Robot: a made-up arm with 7 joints. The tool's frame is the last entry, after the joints. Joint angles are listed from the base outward. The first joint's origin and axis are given. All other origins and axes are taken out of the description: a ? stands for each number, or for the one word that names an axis. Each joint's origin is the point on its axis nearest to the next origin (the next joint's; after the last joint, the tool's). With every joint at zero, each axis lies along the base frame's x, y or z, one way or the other. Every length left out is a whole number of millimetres.
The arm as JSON. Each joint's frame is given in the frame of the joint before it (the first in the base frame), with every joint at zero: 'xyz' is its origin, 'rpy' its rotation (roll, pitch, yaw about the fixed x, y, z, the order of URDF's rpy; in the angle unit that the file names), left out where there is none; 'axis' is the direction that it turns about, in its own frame. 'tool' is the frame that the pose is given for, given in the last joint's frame.
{
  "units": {
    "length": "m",
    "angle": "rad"
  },
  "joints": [
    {
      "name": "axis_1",
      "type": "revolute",
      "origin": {
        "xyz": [
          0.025,
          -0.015,
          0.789
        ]
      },
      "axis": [
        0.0,
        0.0,
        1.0
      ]
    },
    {
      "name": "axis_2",
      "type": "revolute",
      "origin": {
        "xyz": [
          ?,
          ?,
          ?
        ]
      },
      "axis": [
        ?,
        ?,
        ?
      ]
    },
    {
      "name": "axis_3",
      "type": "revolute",
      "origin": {
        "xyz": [
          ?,
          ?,
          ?
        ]
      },
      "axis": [
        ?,
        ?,
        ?
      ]
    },
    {
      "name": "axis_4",
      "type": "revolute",
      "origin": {
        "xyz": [
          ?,
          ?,
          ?
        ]
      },
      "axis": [
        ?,
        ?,
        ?
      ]
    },
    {
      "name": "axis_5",
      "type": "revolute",
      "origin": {
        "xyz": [
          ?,
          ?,
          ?
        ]
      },
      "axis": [
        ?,
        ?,
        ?
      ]
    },
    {
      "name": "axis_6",
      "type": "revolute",
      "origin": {
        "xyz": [
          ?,
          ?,
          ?
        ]
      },
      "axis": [
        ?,
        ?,
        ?
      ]
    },
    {
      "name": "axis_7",
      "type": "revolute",
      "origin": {
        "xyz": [
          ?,
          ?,
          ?
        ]
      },
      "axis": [
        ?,
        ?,
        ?
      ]
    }
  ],
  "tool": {
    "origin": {
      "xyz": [
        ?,
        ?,
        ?
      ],
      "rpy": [
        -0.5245,
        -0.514,
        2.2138
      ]
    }
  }
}
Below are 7 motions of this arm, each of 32 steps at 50 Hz.
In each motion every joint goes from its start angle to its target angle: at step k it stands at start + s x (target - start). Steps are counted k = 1, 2, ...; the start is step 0. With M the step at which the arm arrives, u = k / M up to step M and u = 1 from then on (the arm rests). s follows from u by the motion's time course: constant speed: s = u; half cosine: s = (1 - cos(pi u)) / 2; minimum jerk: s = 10 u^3 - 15 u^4 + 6 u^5.
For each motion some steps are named. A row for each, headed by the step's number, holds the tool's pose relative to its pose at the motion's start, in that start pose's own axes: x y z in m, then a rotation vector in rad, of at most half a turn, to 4 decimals.
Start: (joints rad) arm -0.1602 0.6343 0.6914 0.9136 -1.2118 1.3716 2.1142
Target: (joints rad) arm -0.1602 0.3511 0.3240 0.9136 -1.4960 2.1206 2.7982
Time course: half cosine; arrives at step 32
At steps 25, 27, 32:
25: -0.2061 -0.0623 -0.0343 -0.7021 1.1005 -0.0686
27: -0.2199 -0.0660 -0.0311 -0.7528 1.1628 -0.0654
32: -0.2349 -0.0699 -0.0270 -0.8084 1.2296 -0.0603

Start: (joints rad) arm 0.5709 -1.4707 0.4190 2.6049 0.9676 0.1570 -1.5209
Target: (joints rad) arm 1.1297 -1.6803 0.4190 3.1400 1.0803 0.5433 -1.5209
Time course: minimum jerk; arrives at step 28
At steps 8, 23, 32:
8: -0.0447 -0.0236 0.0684 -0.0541 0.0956 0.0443
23: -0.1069 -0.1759 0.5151 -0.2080 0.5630 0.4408
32: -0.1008 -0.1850 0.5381 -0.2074 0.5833 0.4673

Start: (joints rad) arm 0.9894 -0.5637 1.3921 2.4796 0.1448 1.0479 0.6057
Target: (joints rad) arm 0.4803 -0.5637 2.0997 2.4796 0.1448 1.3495 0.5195
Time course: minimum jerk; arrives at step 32
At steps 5, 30, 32:
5: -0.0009 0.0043 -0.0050 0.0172 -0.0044 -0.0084
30: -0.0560 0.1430 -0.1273 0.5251 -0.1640 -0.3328
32: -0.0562 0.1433 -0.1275 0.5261 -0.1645 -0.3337

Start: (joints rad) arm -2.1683 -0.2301 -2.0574 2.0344 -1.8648 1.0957 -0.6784
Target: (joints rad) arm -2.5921 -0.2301 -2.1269 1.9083 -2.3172 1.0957 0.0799
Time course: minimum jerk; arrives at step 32
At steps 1, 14, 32:
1: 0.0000 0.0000 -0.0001 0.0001 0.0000 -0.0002
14: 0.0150 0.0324 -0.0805 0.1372 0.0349 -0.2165
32: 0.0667 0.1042 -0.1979 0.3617 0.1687 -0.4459

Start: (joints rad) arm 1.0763 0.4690 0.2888 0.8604 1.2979 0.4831 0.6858
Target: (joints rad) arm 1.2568 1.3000 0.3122 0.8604 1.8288 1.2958 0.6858
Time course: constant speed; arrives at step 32
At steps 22, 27, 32:
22: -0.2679 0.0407 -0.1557 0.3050 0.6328 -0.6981
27: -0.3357 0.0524 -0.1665 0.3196 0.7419 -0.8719
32: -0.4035 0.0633 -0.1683 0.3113 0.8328 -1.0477

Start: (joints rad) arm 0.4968 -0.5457 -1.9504 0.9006 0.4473 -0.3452 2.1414
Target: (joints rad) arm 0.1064 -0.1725 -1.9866 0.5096 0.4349 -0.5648 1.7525
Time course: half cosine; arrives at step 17
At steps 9, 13, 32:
9: 0.0160 -0.0684 0.0329 -0.1037 -0.3106 0.2606
13: 0.0154 -0.1084 0.0522 -0.1969 -0.4576 0.4392
32: 0.0132 -0.1242 0.0599 -0.2403 -0.5074 0.5157

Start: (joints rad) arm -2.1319 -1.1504 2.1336 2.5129 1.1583 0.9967 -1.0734
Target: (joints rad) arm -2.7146 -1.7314 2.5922 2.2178 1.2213 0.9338 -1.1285
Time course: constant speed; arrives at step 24
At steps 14, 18, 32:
14: 0.0158 0.4052 -0.0876 -0.1342 -0.0811 -0.6085
18: 0.0628 0.5116 -0.1114 -0.1957 -0.0909 -0.7882
32: 0.1627 0.6476 -0.1514 -0.3080 -0.0964 -1.0579

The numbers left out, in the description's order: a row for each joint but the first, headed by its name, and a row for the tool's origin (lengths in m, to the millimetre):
axis_2: xyz 0.015 -0.027 0.0, axis 0.0 1.0 0.0
axis_3: xyz 0.007 0.0 0.398, axis 0.0 0.0 1.0
axis_4: xyz 0.051 0.0 0.0, axis 0.0 -1.0 0.0
axis_5: xyz 0.081 0.0 -0.337, axis 0.0 0.0 -1.0
axis_6: xyz -0.007 0.032 0.0, axis 0.0 1.0 0.0
axis_7: xyz 0.054 0.0 -0.015, axis 0.0 0.0 -1.0
tool: xyz -0.022 0.029 0.0

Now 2 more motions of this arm.
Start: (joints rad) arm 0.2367 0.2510 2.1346 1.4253 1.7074 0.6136 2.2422
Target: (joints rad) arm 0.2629 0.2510 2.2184 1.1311 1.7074 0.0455 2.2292
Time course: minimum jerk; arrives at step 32
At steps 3, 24, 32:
3: 0.0001 -0.0007 -0.0005 -0.0021 -0.0031 -0.0019
24: -0.0022 -0.0972 -0.0378 -0.2596 -0.4290 -0.1651
32: -0.0037 -0.1082 -0.0396 -0.2878 -0.4833 -0.1745

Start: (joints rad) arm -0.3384 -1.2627 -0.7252 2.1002 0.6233 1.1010 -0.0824
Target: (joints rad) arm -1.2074 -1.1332 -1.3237 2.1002 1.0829 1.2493 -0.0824
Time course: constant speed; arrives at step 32
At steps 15, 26, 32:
15: 0.1780 -0.0333 -0.0328 0.0193 0.2255 0.2783
26: 0.3344 -0.0181 -0.0674 -0.0074 0.3524 0.5348
32: 0.4242 0.0109 -0.0913 -0.0296 0.4024 0.6924

